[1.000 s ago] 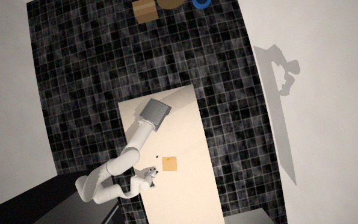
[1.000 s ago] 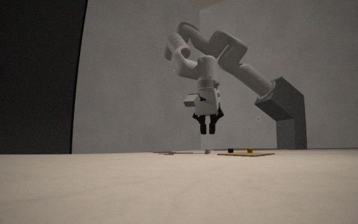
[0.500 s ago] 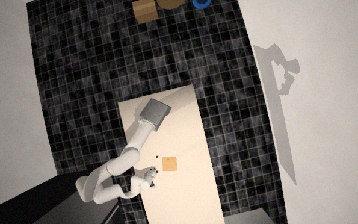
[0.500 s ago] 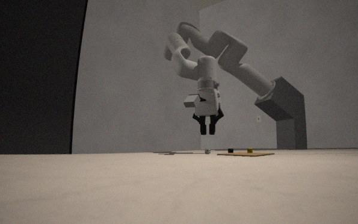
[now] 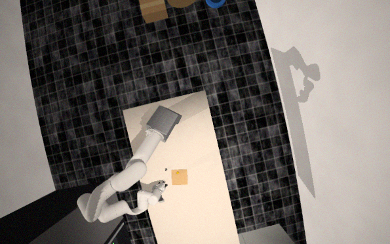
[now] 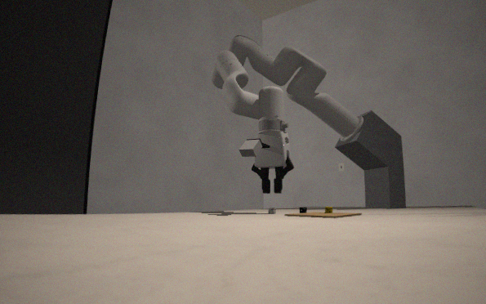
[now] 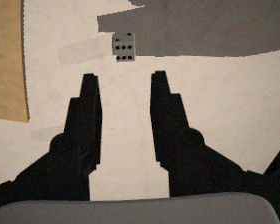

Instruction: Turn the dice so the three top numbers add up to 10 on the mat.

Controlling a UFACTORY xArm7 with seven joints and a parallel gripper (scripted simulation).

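Now: the pale die 7 cm below my hand. From my hand the other things lie so: tan mat: 14 cm to the left, 8 cm below, 6 cm ahead; yellow die: 15 cm to the left, 7 cm below, 1 cm ahead; black die: 8 cm to the left, 7 cm below, 7 cm behind.
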